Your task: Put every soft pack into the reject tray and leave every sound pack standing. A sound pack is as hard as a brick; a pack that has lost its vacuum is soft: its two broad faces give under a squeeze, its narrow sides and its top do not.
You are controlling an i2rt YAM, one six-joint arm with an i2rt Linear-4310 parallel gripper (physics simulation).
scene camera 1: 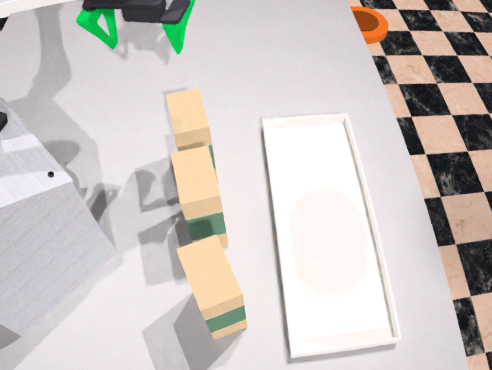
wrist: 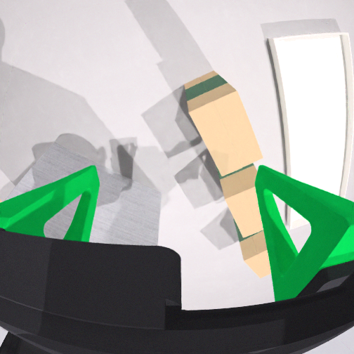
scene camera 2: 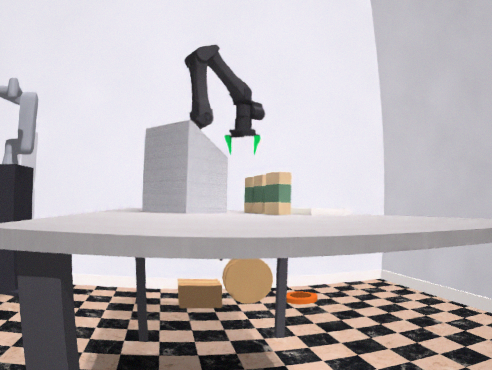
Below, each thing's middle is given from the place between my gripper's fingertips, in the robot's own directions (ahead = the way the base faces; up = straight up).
Labels:
The white reject tray (scene camera 1: 337, 293) is 250 mm ahead of my hand, 120 mm to the right of it and 220 mm below it.

